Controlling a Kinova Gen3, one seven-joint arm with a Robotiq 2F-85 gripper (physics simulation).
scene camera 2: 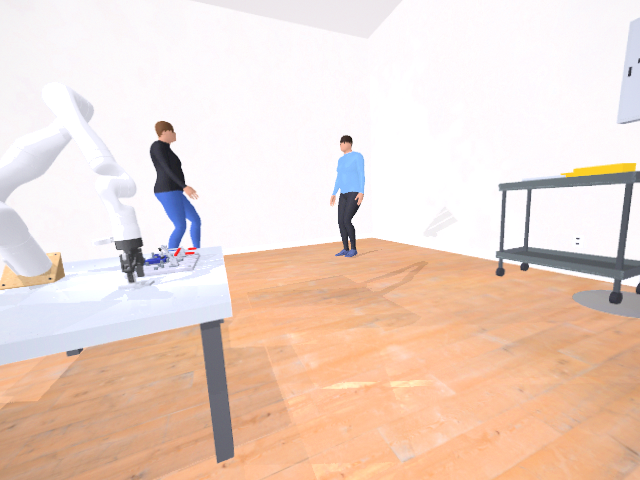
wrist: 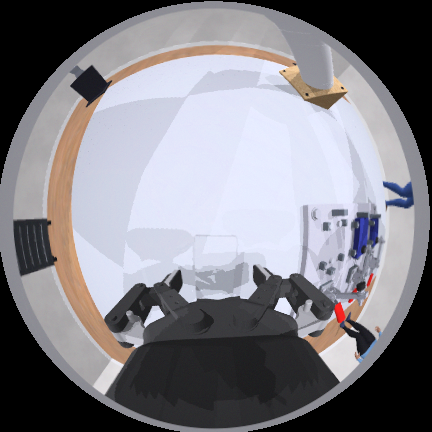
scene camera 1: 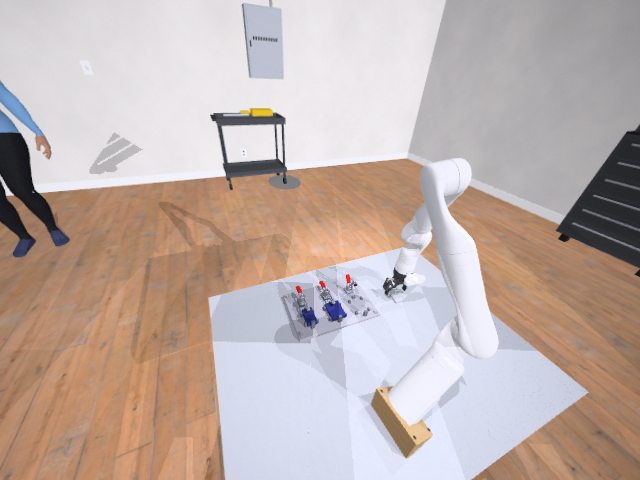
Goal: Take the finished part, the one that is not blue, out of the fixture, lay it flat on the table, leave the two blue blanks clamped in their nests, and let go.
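Seen in the pictures: gripper, between the fingertips: [scene camera 2: 137, 280] [wrist: 216, 275] [scene camera 1: 395, 292]; arm's base, origin of its link: [scene camera 2: 35, 266] [wrist: 316, 78] [scene camera 1: 401, 407].
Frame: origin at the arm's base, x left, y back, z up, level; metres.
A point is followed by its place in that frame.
Note:
The finished part [scene camera 1: 397, 298] @[y -0.333, x -0.328, z -0.052 m] [wrist: 216, 247] @[y -0.327, x -0.333, z -0.052 m], a pale, nearly table-coloured rectangular plate, lies flat on the white table [scene camera 1: 268, 403] @[y -0.212, x 0.317, z -0.062 m] [scene camera 2: 180, 307] @[y -0.489, x -0.661, z -0.062 m] [wrist: 200, 150] @[y -0.202, x -0.328, z -0.062 m], off the fixture. My gripper [scene camera 1: 395, 292] @[y -0.359, x -0.339, z -0.043 m] [scene camera 2: 135, 277] @[y -0.359, x -0.339, z -0.043 m] [wrist: 216, 275] @[y -0.359, x -0.339, z -0.043 m] is open low over it, with one finger on each side and a gap to both edges in the wrist view. The fixture [scene camera 1: 330, 326] @[y -0.345, x 0.016, z -0.047 m] [wrist: 311, 240] @[y -0.353, x -0.199, z -0.047 m] stands beside it. Two blue blanks, one [scene camera 1: 308, 316] @[y -0.409, x 0.080, z -0.021 m] [wrist: 374, 231] @[y -0.408, x 0.055, z -0.022 m] in the far nest and one [scene camera 1: 334, 311] @[y -0.385, x -0.025, z -0.026 m] [wrist: 359, 237] @[y -0.387, x -0.061, z -0.026 m] in the middle nest, sit under their clamps. The nest nearest my gripper holds no part.
Red clamp handles [scene camera 1: 298, 289] @[y -0.542, x 0.060, z -0.005 m] [scene camera 1: 322, 284] @[y -0.525, x -0.050, z -0.010 m] [scene camera 1: 347, 278] @[y -0.483, x -0.152, z 0.017 m] [wrist: 340, 313] @[y -0.483, x -0.160, z 0.018 m] stick up along the fixture's back side. The arm's wooden base block [scene camera 1: 403, 421] @[y 0.033, x 0.034, z 0.032 m] [scene camera 2: 33, 271] @[y -0.011, x -0.052, z -0.010 m] [wrist: 317, 90] @[y -0.045, x -0.022, z -0.021 m] stands on the table. A dark cart [scene camera 1: 250, 119] [scene camera 2: 568, 181] and people are away from the table.

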